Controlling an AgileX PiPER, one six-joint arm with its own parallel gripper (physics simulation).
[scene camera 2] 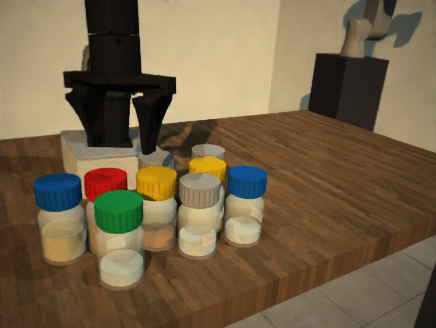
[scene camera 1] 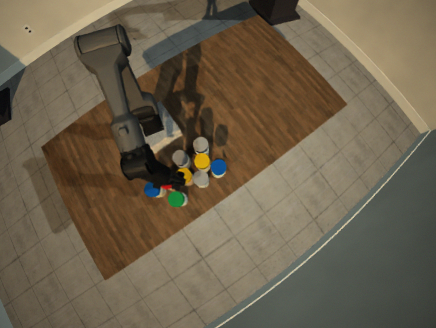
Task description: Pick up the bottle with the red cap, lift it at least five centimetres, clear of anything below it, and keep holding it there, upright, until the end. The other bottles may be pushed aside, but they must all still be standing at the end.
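Observation:
The red-capped bottle [scene camera 1: 166,187] [scene camera 2: 105,184] stands upright on the wooden table top; in scene camera 1 the gripper covers most of its cap, and in scene camera 2 the green-capped bottle hides part of its body. My gripper [scene camera 1: 174,180] [scene camera 2: 122,149] is open and points down, with nothing between its fingers. In scene camera 2 its fingertips show above cap height, over the gap between the red cap and the yellow cap. Close around the red-capped bottle stand a blue-capped bottle [scene camera 1: 152,190] [scene camera 2: 58,192], a green-capped bottle [scene camera 1: 176,199] [scene camera 2: 119,212] and a yellow-capped bottle [scene camera 1: 185,175] [scene camera 2: 156,183].
To the right stand a grey-capped bottle [scene camera 1: 201,178] [scene camera 2: 199,190], another blue-capped bottle [scene camera 1: 218,167] [scene camera 2: 247,182] and a second yellow-capped one [scene camera 1: 202,161] [scene camera 2: 207,168]. Two more grey-capped bottles stand behind, upright. A pale block [scene camera 2: 100,170] is behind the bottles.

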